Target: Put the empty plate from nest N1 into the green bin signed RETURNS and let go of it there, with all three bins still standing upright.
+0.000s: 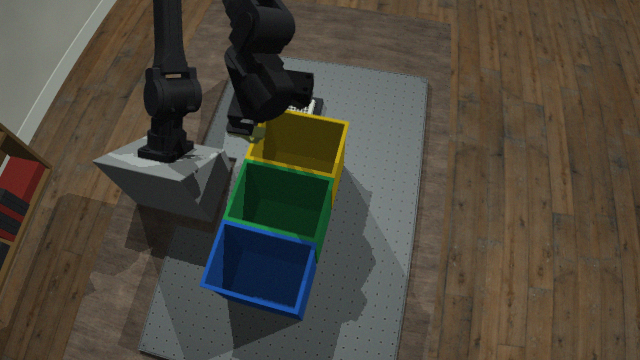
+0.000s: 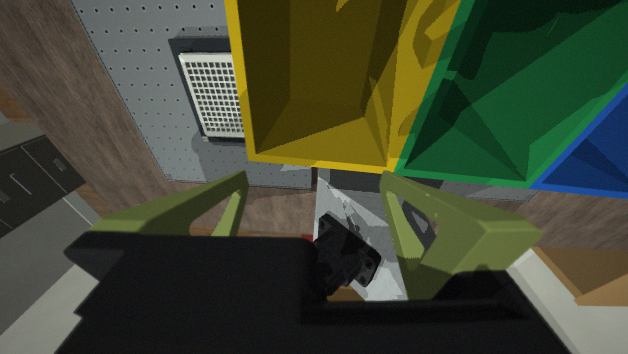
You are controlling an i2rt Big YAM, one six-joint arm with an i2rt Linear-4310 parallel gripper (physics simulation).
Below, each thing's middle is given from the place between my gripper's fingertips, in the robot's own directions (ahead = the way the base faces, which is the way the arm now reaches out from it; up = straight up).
Now: hand 12 cm above the yellow bin (image 1: pixel 310 143), 8 cm short of it and 1 cm to the left of it. Also, from my hand: green bin (image 1: pixel 282 200): 14 cm to the right, 12 cm below, 7 cm ahead; then white gridded plate (image 2: pixel 211 79): 19 cm below, 16 cm to the left; then dark nest (image 2: pixel 198 45): 21 cm below, 16 cm to the left.
